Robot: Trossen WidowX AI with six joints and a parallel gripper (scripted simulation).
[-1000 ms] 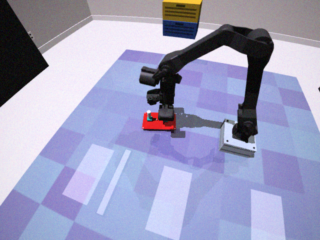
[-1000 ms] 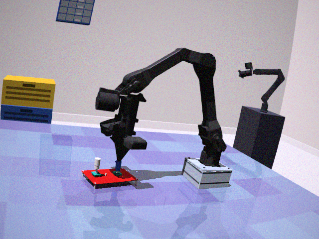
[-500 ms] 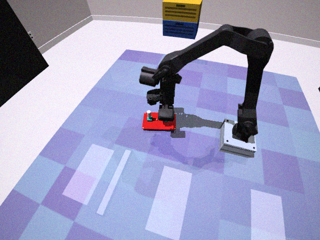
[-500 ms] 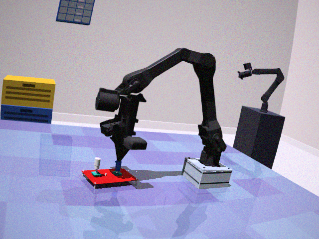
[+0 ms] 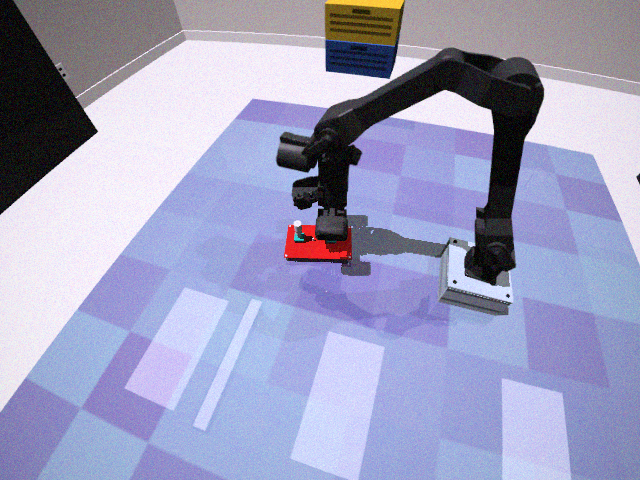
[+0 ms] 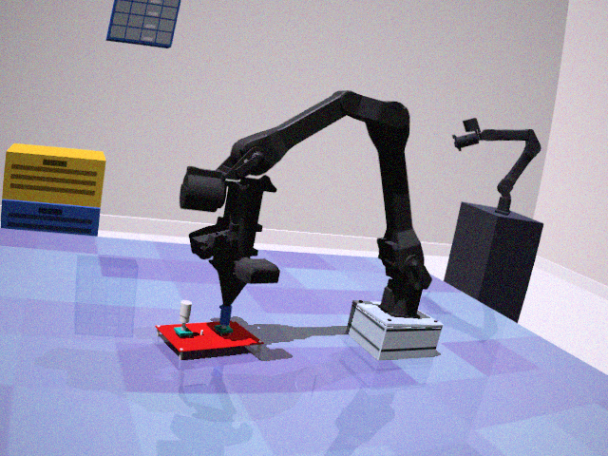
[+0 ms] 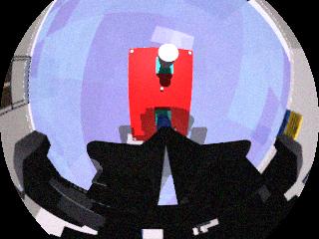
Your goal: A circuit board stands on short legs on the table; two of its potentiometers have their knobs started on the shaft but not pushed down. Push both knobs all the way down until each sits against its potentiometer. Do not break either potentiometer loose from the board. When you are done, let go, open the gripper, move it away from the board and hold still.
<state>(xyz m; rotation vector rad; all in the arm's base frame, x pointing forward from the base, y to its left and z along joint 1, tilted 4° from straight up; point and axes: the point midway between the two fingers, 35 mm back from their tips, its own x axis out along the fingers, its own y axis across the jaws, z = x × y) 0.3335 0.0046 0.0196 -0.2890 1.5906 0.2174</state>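
My gripper tip is 2 cm above the potentiometer with blue knob. The rest, counted from my gripper tip: potentiometer with white knob 7 cm ahead, 3 cm to the left, 2 cm below.
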